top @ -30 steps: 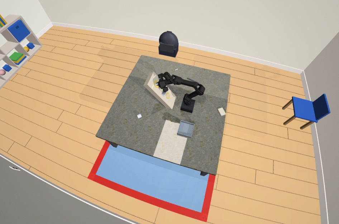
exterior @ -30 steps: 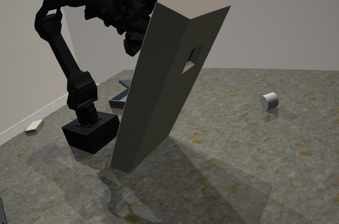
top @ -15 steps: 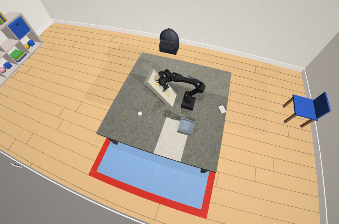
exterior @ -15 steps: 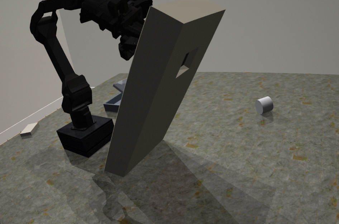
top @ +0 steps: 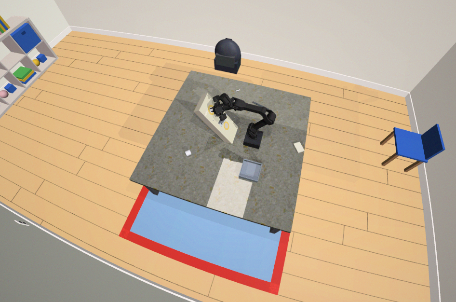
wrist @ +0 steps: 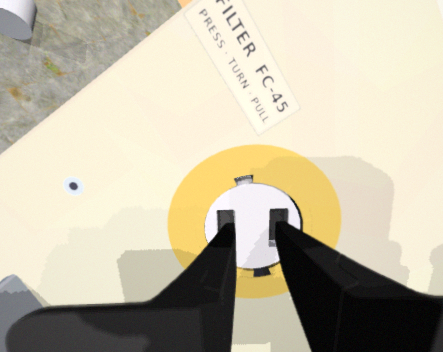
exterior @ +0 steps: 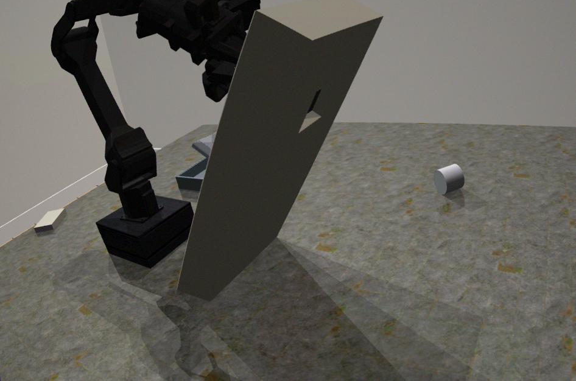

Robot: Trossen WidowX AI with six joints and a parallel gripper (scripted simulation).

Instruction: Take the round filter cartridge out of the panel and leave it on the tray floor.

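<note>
The filter cartridge lies 1 cm ahead of my gripper tip and 1 cm below it. From my gripper tip the other things lie so: pale ledge (8 cm behind, 1 cm to the left, 10 cm below); then grey tray (36 cm behind, 33 cm to the left, 28 cm below); then pale flat block (75 cm behind, 6 cm to the left, 28 cm below).
</note>
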